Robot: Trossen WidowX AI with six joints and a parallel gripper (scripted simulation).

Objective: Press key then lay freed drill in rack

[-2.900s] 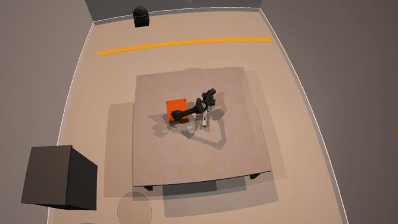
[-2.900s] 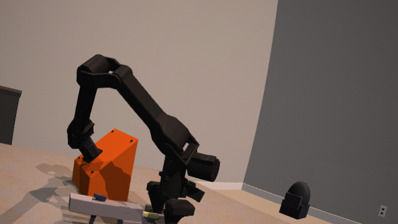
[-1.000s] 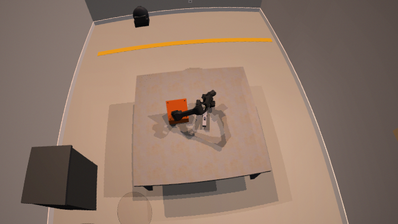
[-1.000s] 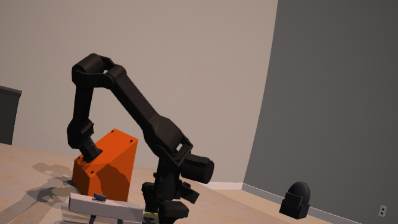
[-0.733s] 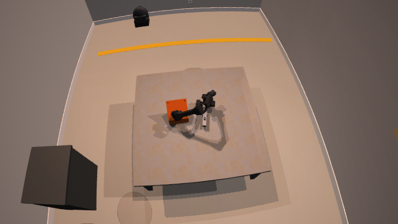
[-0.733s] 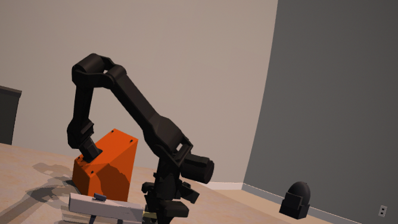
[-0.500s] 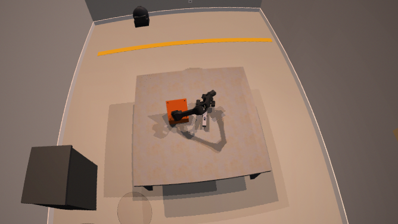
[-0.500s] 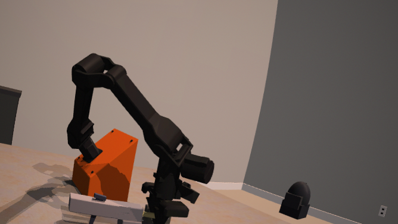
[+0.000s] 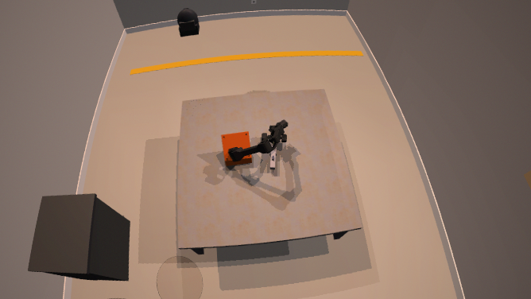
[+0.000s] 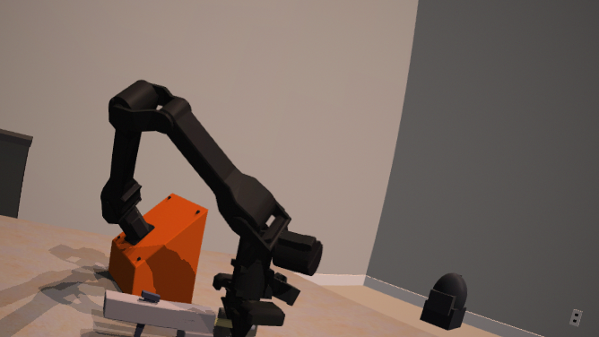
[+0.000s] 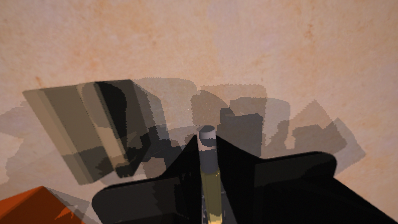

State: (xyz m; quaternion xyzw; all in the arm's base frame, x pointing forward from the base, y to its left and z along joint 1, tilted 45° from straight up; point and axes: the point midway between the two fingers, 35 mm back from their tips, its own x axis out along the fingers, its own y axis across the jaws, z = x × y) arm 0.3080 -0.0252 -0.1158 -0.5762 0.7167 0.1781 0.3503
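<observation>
Right now my gripper tip is 10 mm past the drill, 40 mm to the left of it and 30 mm below it. Round my gripper tip: olive-grey rack: 60 mm behind, 50 mm to the left, 10 mm above; key: 50 mm behind, 160 mm to the right, 40 mm above.
</observation>
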